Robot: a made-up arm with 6 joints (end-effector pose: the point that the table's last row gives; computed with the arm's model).
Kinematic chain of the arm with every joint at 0, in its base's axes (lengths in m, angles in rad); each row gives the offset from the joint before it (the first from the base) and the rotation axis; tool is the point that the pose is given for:
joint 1: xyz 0 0 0.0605 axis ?
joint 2: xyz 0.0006 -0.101 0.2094 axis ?
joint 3: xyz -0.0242 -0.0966 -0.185 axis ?
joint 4: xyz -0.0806 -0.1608 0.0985 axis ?
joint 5: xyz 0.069 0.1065 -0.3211 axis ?
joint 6: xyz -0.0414 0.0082 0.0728 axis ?
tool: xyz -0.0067 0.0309 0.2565
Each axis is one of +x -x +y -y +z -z.
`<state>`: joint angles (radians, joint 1 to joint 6).
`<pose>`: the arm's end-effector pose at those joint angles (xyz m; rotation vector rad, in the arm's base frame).
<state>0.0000 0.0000 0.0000 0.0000 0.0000 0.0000</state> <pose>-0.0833 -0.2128 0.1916 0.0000 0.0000 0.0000</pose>
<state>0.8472 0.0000 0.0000 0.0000 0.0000 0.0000</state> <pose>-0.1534 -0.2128 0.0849 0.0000 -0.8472 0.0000</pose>
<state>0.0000 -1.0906 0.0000 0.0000 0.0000 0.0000</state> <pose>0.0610 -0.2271 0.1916 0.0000 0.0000 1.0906</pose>
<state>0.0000 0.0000 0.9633 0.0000 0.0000 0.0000</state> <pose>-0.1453 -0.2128 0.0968 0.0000 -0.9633 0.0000</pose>
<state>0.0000 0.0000 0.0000 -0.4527 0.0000 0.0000</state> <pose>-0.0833 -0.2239 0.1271 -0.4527 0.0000 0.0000</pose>
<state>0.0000 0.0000 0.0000 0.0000 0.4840 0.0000</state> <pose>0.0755 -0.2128 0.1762 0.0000 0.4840 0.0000</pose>
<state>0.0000 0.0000 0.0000 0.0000 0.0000 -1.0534</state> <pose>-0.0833 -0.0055 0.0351 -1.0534 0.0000 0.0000</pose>
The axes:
joint 1: -y
joint 2: -z
joint 3: -y
joint 4: +x
joint 5: +y
joint 6: +x

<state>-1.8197 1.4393 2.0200 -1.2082 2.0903 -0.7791</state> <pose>0.4732 -0.3538 0.4407 -2.0133 1.2276 -1.9228</pose>
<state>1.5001 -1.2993 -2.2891 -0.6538 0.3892 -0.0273</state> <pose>0.0394 -0.1994 0.1720 -1.8865 1.1187 -0.5679</pose>
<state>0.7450 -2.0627 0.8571 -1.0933 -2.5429 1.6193</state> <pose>0.4570 0.1740 0.5187 0.2792 0.3396 -1.2899</pose>
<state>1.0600 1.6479 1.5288 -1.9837 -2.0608 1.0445</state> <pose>-0.1712 0.3513 -0.5525 -1.6422 0.0075 -0.7175</pose>
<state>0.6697 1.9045 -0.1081 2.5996 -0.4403 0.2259</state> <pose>-0.3177 0.1887 0.0961 -1.4192 1.8767 0.2531</pose>
